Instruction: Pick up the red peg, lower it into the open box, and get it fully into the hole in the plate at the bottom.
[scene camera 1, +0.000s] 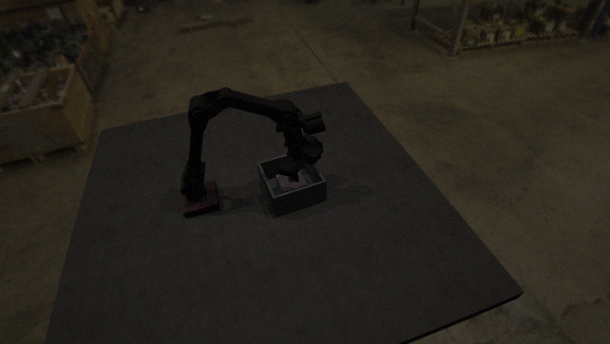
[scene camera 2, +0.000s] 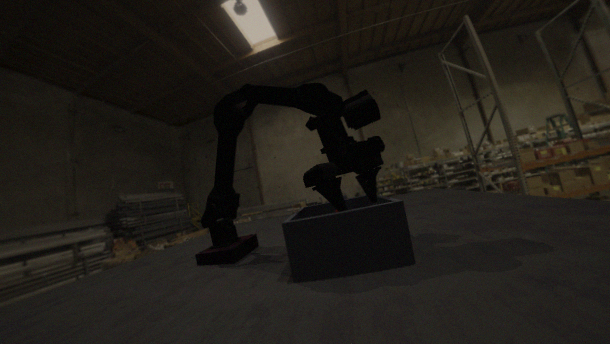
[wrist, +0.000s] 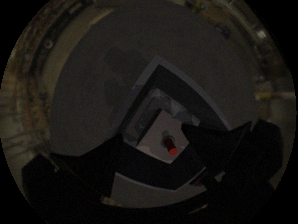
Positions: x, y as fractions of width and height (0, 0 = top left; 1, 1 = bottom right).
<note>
In view: my gripper (scene camera 2: 0.59, 0.61), a grey box (scene camera 2: 0.53, 0.71) and a plate (wrist: 0.55, 0.56).
My gripper shows as well in scene camera 1 (scene camera 1: 0.50, 0.50) and in the wrist view (wrist: 0.51, 0.59). Scene camera 2 misses the plate, which is hidden by the grey box.
</note>
